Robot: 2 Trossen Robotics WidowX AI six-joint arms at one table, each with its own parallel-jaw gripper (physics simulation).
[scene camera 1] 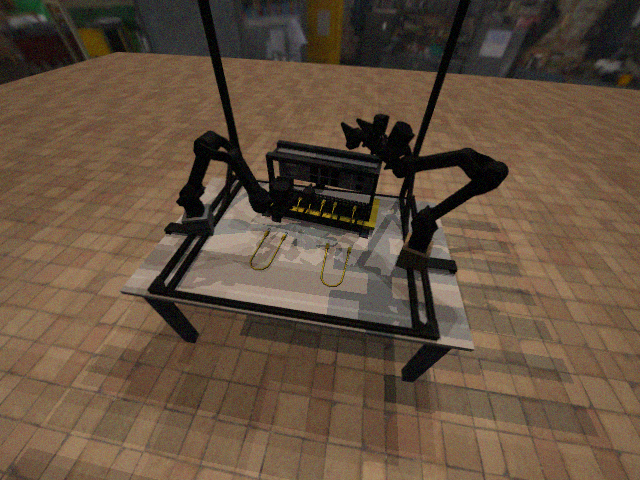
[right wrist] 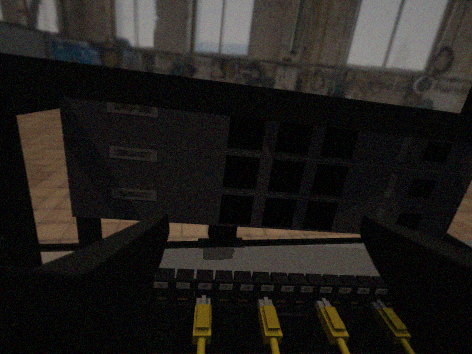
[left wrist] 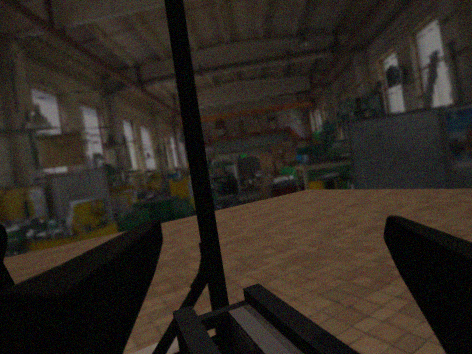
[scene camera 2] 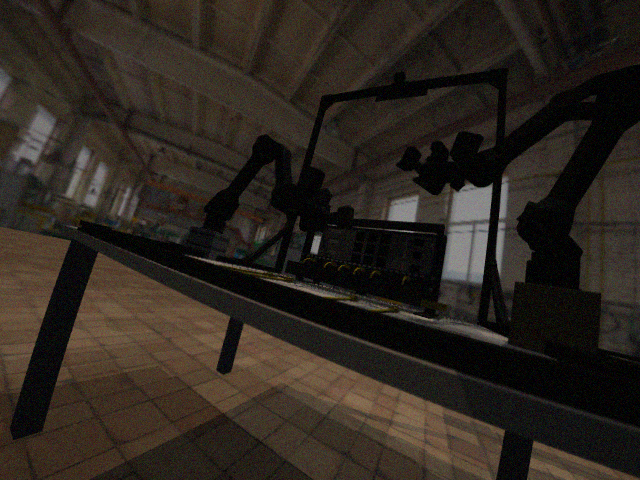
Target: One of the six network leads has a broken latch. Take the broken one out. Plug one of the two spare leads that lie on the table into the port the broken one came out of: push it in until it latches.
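Pixels of known places: left gripper, fingertip midpoint: (scene camera 1: pixel 349 121) (left wrist: pixel 272 228) (scene camera 2: pixel 404 172); right gripper, fingertip midpoint: (scene camera 1: pixel 301 182) (right wrist: pixel 264 223) (scene camera 2: pixel 339 228); left arm's base, link origin: (scene camera 1: pixel 418 244) (scene camera 2: pixel 552 290); right arm's base, link origin: (scene camera 1: pixel 195 212) (scene camera 2: pixel 211 231).
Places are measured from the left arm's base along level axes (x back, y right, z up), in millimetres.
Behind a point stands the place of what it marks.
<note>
Yellow network leads are plugged in a row along the dark patch panel (right wrist: pixel 264 276) @[z -5, x -493, y 97 mm]. In the right wrist view several plugs show, among them the leftmost plug (right wrist: pixel 202 320) @[z -7, x -539, y 42 mm] and the rightmost plug (right wrist: pixel 393 320) @[z -7, x -385, y 74 mm]. I cannot tell which latch is broken. Two spare leads lie on the table in U shapes: the left spare lead (scene camera 1: pixel 261 269) @[z -98, x -504, y -321 mm] and the right spare lead (scene camera 1: pixel 332 285) @[z -96, x -231, y -257 mm]. My right gripper (right wrist: pixel 264 223) @[z 101, x -510, y 8 mm] is open and empty, above and in front of the panel; its fingers frame the port row. My left gripper (scene camera 1: pixel 351 128) @[z 340, x -371, y 113 mm] (scene camera 2: pixel 411 170) @[z 340, x -371, y 113 mm] is open and empty, raised high at the right.
A dark equipment rack (scene camera 1: pixel 325 156) @[z 140, x -492, y 188 mm] (scene camera 2: pixel 392 224) @[z 148, x -376, y 102 mm] stands behind and above the patch panel. A yellow base (scene camera 1: pixel 376 209) @[z -61, x -219, y 200 mm] shows around the panel's right end. Black frame rails (scene camera 1: pixel 289 312) @[z -82, x -308, y -428 mm] run along the table edges, and upright posts (scene camera 1: pixel 219 77) @[z 399, x -947, y 113 mm] rise at the back.
</note>
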